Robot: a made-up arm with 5 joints.
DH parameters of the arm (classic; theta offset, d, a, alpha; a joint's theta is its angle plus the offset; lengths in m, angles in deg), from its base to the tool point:
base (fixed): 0 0.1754 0 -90
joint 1: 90 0.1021 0.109 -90
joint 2: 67.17 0 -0.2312 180
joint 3: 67.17 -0.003 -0.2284 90
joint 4: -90 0.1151 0.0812 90
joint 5: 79.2 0 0.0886 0
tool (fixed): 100.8 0.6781 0 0
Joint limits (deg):
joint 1: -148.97..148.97
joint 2: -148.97..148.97
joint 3: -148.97..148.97
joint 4: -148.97..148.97
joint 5: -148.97..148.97
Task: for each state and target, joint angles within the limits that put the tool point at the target. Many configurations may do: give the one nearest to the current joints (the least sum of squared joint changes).
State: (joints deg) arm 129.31 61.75 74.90 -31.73 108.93
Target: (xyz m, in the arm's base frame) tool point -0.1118 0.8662 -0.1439
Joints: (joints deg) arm 137.27 93.32 32.01 -25.97 113.11
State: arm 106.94 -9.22 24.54 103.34 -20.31
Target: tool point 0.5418 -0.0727 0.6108
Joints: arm 132.32 -15.99 29.70 74.03 -12.01
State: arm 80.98 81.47 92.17 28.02 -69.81
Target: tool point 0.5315 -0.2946 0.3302
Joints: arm 98.95 31.05 66.72 5.54 -67.47
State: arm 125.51 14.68 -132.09 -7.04 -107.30
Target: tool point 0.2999 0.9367 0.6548
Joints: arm 140.39 -13.52 -127.45 36.72 -106.39
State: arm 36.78 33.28 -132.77 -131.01 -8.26
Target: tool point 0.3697 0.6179 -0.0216
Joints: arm 15.49 62.19 -148.97 -148.97 16.28
